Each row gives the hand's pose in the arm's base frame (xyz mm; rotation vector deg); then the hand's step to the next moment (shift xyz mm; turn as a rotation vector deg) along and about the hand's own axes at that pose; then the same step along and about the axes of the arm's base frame.
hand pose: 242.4 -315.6 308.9 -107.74 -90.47 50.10
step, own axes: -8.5 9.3 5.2 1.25 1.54 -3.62
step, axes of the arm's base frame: 1.1 -10.1 -9.1 3.87 0.99 1.03
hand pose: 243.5 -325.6 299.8 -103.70 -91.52 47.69
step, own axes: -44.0 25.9 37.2 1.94 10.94 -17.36
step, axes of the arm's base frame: -16.2 -45.9 -40.2 20.45 0.33 2.53
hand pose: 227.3 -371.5 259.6 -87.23 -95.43 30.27
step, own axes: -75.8 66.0 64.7 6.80 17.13 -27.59
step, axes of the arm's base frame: -12.6 -47.0 -109.2 32.51 4.04 5.24
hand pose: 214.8 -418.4 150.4 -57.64 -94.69 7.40
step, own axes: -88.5 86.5 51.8 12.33 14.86 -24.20
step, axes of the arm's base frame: 2.5 16.7 -133.1 28.47 7.67 9.45
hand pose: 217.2 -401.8 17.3 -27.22 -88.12 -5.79
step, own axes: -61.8 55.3 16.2 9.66 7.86 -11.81
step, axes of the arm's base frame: 1.5 41.6 -73.5 14.28 5.13 8.01
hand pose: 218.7 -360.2 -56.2 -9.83 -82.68 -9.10
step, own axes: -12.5 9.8 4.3 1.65 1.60 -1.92
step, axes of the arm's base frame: -3.6 10.5 -12.1 2.40 1.15 1.38
